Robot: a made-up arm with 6 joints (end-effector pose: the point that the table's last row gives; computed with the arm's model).
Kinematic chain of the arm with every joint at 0, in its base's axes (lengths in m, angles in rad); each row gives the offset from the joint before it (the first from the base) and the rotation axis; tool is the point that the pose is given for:
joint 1: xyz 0 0 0.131 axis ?
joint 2: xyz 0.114 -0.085 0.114 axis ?
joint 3: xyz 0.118 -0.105 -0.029 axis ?
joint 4: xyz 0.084 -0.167 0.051 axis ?
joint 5: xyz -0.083 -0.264 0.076 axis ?
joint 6: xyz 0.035 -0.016 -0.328 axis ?
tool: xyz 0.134 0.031 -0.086
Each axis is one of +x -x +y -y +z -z.
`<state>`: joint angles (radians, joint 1 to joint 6).
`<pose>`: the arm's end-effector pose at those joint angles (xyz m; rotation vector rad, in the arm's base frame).
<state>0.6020 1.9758 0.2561 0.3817 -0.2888 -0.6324</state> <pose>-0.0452 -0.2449 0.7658 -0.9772 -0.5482 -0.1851</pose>
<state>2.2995 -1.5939 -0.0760 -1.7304 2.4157 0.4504</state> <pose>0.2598 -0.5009 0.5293 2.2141 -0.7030 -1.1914</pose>
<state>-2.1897 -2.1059 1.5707 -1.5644 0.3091 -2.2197</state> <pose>-0.1627 -0.2052 0.3845 0.6181 -1.0659 2.3759</pose>
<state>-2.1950 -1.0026 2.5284 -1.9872 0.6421 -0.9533</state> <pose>0.3462 -0.4169 -0.0137 1.4933 -1.6819 -0.0238</pose>
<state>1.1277 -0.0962 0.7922 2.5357 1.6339 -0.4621</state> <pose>0.0812 0.0379 0.6727 2.7759 1.0769 0.5169</pose>
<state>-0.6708 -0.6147 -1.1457 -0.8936 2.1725 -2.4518</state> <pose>0.5963 -0.5567 -0.2484 2.1505 -1.6321 -0.5322</pose>
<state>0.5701 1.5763 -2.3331 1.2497 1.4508 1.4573</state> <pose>0.1190 -0.5754 0.5118 -2.4785 1.8341 0.2828</pose>
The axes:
joint 1: -y
joint 2: -x
joint 3: -z
joint 4: +x
joint 5: -z
joint 6: -x

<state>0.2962 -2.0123 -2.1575 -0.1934 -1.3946 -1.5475</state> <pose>0.4139 0.0675 0.4808 -0.9413 -0.8198 2.6853</pose>
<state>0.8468 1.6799 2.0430 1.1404 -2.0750 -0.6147</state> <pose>0.1107 -0.3189 0.4817 -1.8867 -1.0116 0.3337</pose>
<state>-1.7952 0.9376 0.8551 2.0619 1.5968 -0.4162</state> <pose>-0.1776 -0.2130 -0.3422 0.0178 0.6823 -2.4806</pose>
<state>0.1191 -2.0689 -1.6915 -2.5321 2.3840 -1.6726</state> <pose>0.2089 -0.3829 -0.1080 -0.3764 1.8632 0.6143</pose>
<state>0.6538 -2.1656 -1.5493 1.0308 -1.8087 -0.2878</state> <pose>0.0779 0.2134 0.3154 0.1673 1.1992 -1.0232</pose>
